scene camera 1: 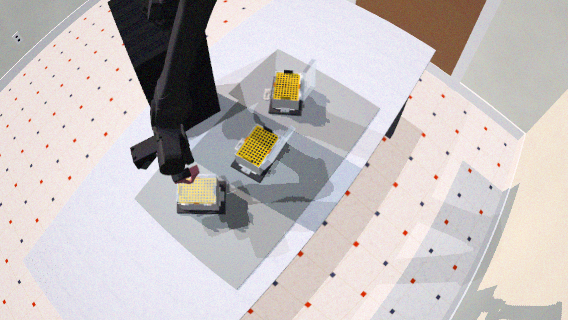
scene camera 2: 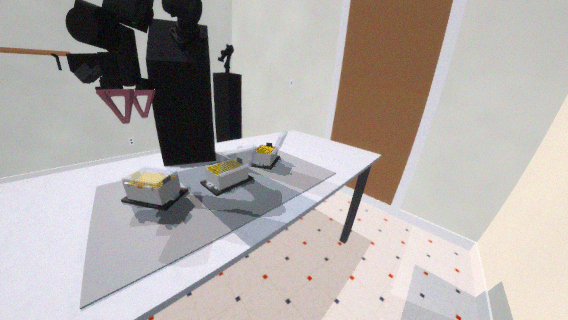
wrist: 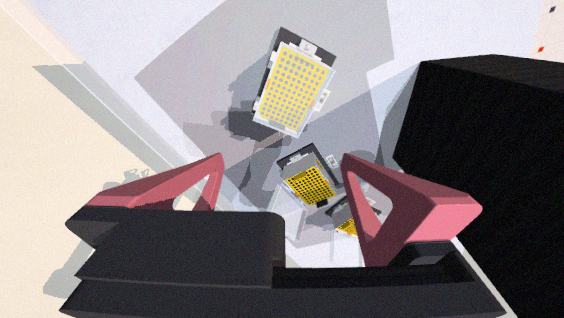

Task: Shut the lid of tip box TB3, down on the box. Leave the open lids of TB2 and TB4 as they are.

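Observation:
My gripper (scene camera 2: 136,120). Same gripper (wrist: 282,159). A clear lid (scene camera 1: 203,191). A clear lid (scene camera 2: 232,161). A clear lid (wrist: 345,251). Grey mat (wrist: 207,81).

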